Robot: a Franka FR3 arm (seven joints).
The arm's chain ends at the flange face. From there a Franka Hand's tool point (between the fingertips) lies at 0.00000 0.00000 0.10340 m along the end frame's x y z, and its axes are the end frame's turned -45 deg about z.
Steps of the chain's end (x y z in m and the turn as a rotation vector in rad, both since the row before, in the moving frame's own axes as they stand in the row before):
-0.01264 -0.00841 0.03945 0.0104 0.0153 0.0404
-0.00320 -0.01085 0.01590 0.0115 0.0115 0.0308
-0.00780 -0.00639 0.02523 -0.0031 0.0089 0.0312
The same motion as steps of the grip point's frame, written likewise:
-0.00112 -0.01449 0.03943 -0.0035 0.0182 0.0404
0.00709 -0.00991 0.01589 0.0000 0.0163 0.0308
-0.00059 -0.00915 0.02523 -0.0085 0.0041 0.0312

